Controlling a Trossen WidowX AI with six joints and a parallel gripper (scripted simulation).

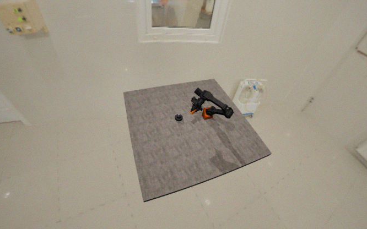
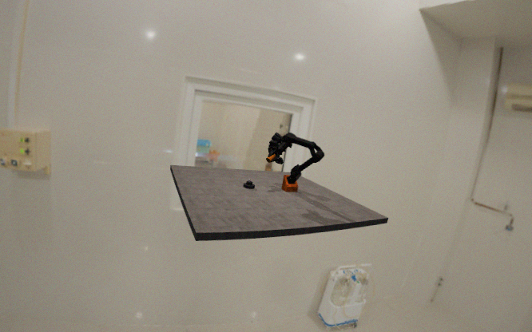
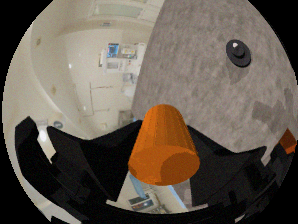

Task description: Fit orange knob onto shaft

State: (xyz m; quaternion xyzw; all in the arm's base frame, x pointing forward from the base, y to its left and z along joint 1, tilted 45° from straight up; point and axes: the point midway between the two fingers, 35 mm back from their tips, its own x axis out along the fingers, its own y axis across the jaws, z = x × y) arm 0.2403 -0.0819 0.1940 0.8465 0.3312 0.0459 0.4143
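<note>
The orange knob is 30 mm behind my gripper tip, 10 mm to the right of it and 20 mm above it. The rest, counted from my gripper tip: round pedestal (40 mm ahead, 160 mm to the right, 220 mm below).
</note>
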